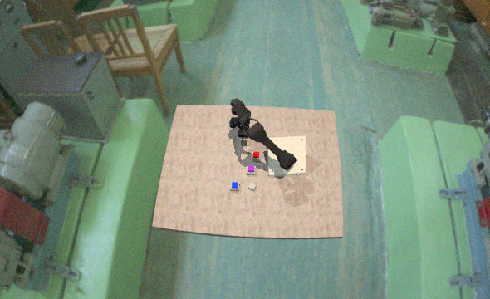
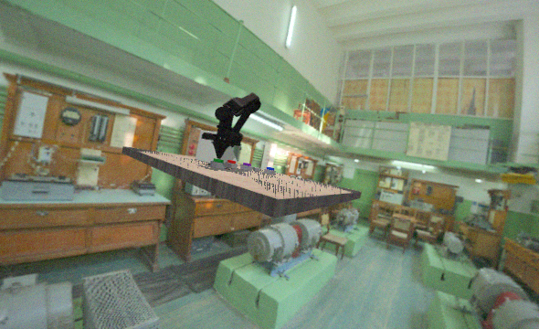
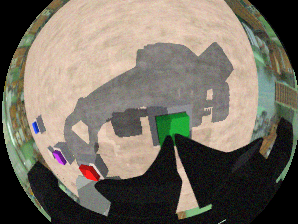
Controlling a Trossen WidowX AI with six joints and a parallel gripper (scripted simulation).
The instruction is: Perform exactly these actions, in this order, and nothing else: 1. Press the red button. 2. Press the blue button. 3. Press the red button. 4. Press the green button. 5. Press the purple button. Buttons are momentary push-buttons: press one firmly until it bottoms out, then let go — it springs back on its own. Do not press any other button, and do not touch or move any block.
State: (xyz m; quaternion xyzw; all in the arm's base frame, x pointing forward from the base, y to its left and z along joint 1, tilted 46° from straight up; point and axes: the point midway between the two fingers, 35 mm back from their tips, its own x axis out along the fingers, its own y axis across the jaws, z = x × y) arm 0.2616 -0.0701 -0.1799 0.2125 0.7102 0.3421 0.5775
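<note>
Right now my gripper tip is 1 cm above the green button. Also, from my gripper tip: red button: 14 cm to the left, 9 cm behind, 1 cm below; then blue button: 36 cm to the left, 1 cm below; then purple button: 24 cm to the left, 8 cm behind, 1 cm below.
</note>
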